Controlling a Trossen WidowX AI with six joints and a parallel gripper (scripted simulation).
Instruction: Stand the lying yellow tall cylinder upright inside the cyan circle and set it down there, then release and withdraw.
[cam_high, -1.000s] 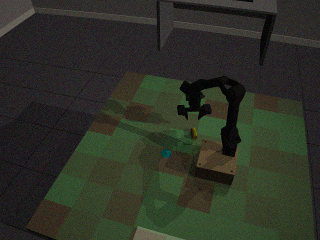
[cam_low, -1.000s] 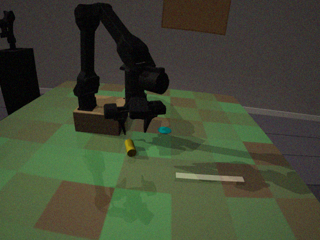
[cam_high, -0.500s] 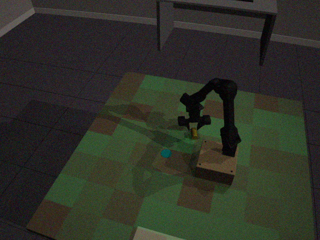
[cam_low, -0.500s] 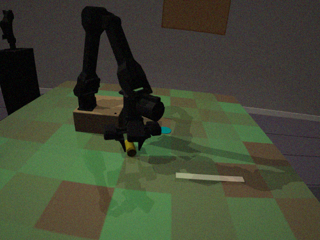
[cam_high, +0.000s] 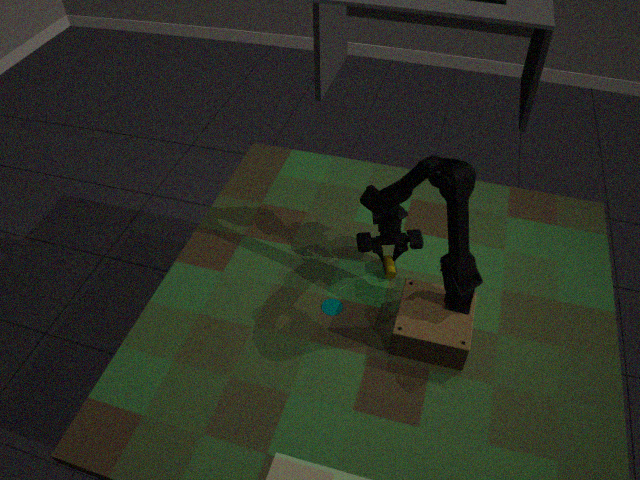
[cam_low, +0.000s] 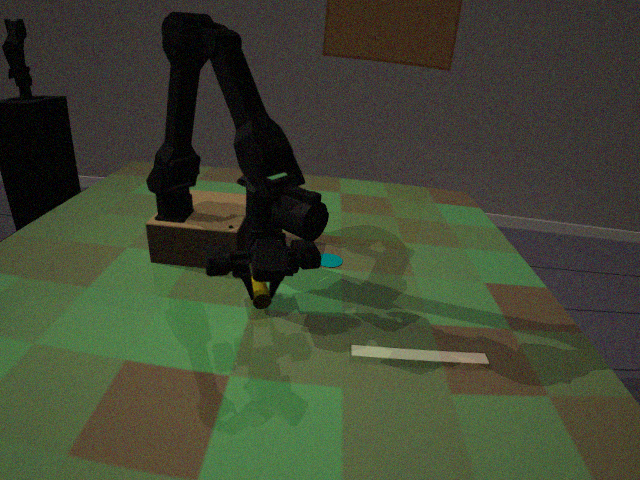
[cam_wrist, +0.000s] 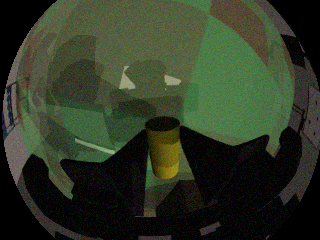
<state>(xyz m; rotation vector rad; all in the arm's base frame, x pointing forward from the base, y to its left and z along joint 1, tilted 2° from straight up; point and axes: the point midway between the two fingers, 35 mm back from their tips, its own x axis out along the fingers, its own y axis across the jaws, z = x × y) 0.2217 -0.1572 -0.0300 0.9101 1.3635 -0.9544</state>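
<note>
Right now my gripper tip is 11 cm short of the cyan circle, 20 cm to the right of it and 2 cm above it. From my gripper tip the other things lie so: yellow tall cylinder (1 cm behind, 2 cm to the left).
</note>
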